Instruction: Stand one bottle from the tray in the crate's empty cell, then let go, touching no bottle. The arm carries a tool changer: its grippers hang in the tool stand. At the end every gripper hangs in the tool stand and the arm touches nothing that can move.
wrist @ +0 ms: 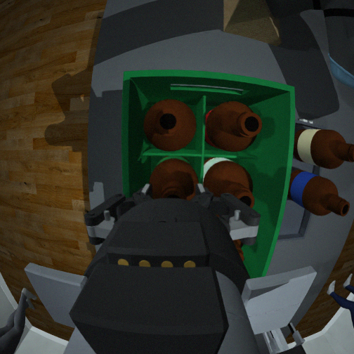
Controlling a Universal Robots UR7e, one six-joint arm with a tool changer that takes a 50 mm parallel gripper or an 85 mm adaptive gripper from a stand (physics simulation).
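The green crate (289, 150) fills the middle of the wrist view. Brown bottles stand in its cells: one at the back left (182, 135), one at the back right (225, 135), a white-labelled one (231, 176) in front of that, and part of another (241, 249) lower right. My gripper (173, 190) is open, its fingertips apart on either side of the neck of a brown bottle (172, 172) in the middle left cell. The gripper body hides the crate's near left part. A cream-labelled bottle (325, 147) and a blue-labelled bottle (320, 194) are at the grey tray (294, 225), right of the crate.
The crate's dividers (203, 122) run close beside the bottles. A tan block-like object (250, 22) is beyond the crate at the top. A light blue curved edge (342, 70) shows at the upper right. Pale grey panels (57, 295) (282, 295) flank the gripper at the bottom. Wooden floor (45, 175) lies left.
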